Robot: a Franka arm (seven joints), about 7 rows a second.
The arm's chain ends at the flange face. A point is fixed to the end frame.
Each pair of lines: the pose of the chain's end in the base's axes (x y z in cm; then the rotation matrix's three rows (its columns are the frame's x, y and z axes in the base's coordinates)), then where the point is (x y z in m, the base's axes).
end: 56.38 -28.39 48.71; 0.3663 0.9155 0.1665; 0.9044 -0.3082 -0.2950; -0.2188 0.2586 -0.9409
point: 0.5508 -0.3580 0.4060
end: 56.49 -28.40 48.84; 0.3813 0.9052 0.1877; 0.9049 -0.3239 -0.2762; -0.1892 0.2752 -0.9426
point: 0.5533 -0.3561 0.4054
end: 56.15 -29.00 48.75; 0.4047 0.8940 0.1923; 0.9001 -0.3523 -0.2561; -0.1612 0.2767 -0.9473
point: 0.5492 -0.3597 0.4025
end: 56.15 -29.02 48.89; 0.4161 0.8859 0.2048; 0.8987 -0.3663 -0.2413; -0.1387 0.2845 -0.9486
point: 0.5498 -0.3582 0.4025
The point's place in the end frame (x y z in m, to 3 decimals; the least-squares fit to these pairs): -0.054 -0.010 0.096
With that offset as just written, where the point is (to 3 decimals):
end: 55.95 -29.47 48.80; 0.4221 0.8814 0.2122; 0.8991 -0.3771 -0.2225; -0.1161 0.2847 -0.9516
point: 0.548 -0.361 0.400
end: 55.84 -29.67 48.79; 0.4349 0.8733 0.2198; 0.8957 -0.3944 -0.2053; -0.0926 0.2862 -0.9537
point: 0.547 -0.361 0.398
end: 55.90 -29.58 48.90; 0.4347 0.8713 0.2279; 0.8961 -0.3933 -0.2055; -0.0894 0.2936 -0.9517
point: 0.549 -0.360 0.400
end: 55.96 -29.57 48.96; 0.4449 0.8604 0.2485; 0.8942 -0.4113 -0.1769; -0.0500 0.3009 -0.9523
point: 0.551 -0.357 0.398
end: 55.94 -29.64 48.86; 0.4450 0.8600 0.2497; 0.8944 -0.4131 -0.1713; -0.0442 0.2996 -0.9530
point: 0.551 -0.357 0.397
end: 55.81 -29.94 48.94; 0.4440 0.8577 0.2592; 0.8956 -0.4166 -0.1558; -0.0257 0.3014 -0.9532
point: 0.550 -0.359 0.396
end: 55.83 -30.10 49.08; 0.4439 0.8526 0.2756; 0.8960 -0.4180 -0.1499; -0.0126 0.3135 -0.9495
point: 0.552 -0.360 0.397
